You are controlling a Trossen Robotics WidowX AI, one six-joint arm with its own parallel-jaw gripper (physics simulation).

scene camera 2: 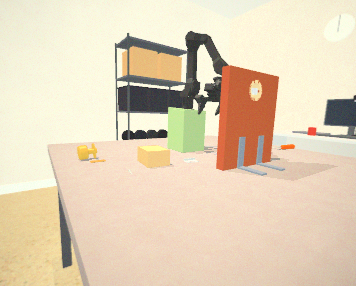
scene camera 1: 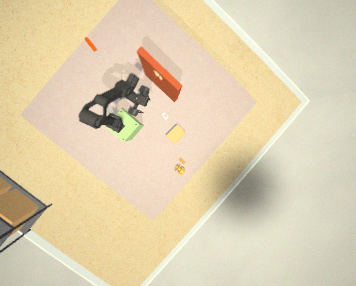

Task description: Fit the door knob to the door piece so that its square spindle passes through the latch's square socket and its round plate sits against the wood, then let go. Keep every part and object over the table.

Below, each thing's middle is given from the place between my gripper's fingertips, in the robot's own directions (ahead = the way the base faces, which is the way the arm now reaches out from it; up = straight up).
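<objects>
Red-orange door piece [scene camera 2: 242,114]: my hand is 10 mm above it, 60 mm to the right of it and 190 mm short of it.
</objects>
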